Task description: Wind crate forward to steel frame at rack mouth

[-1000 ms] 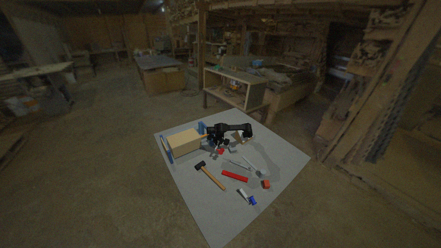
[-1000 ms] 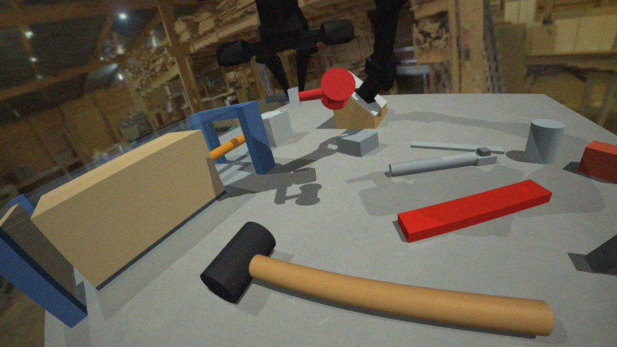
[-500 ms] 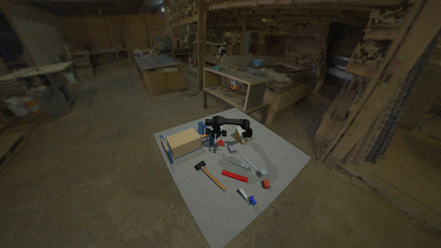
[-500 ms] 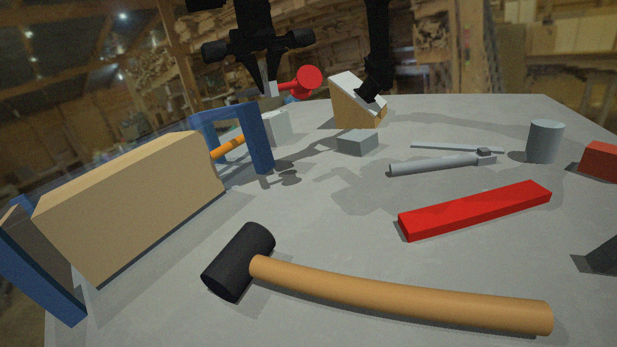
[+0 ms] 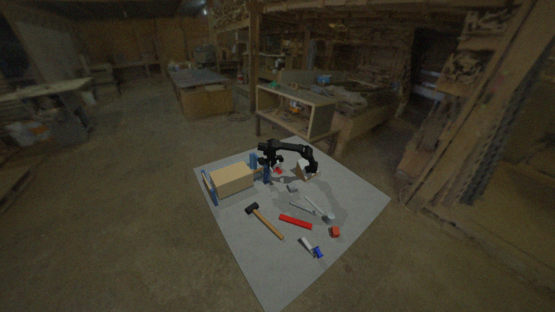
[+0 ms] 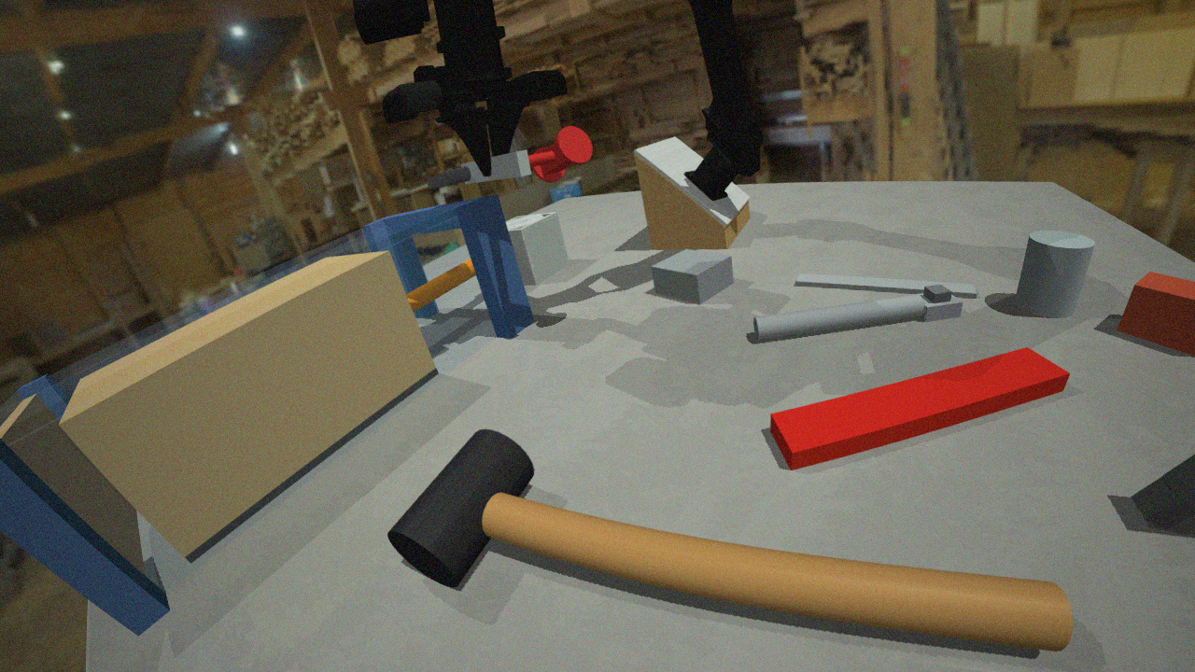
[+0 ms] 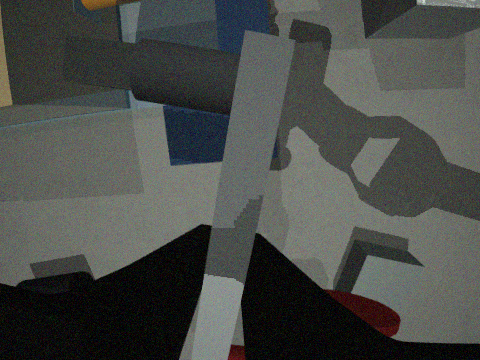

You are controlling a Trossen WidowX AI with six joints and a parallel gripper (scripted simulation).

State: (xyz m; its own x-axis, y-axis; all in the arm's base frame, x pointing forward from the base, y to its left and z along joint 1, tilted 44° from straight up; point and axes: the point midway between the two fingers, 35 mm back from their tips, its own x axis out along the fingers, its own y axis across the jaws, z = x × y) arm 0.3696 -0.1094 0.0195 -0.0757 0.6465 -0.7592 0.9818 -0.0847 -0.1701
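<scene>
The winch handle with red knob is 1 cm behind my gripper tip, 1 cm to the left of it and 1 cm above it. Round my gripper tip: grey block 15 cm behind, 13 cm to the left, 17 cm below; winch 17 cm behind, 18 cm to the right, 15 cm below; red bar 1 cm ahead, 40 cm to the left, 18 cm below.
</scene>
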